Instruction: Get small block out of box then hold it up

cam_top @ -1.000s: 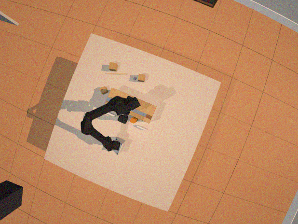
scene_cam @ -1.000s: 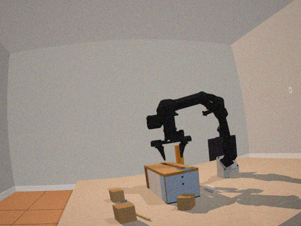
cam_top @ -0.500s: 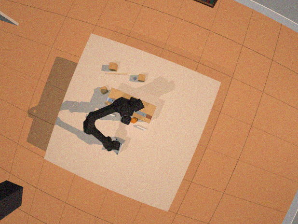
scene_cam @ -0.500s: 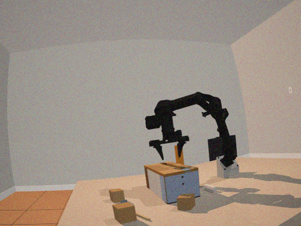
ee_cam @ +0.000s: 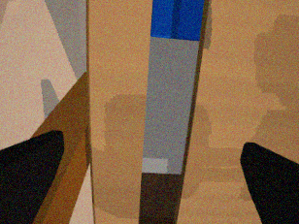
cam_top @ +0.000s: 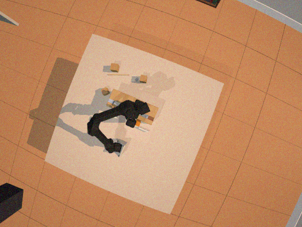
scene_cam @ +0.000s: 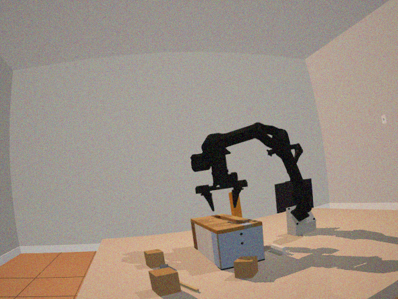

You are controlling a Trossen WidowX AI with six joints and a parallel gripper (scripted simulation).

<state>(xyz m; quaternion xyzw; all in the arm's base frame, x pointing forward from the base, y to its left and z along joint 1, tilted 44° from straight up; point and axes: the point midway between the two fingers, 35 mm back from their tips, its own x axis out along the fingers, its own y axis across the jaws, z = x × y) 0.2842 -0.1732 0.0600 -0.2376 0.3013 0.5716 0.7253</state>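
Right now the box is 10 mm ahead of my gripper tip, 60 mm to the left of it and 100 mm below it. From my gripper tip the other things lie so: blue block (20 mm ahead, 60 mm to the left, 80 mm below); orange bar (60 mm behind, 20 mm to the right, 50 mm below).
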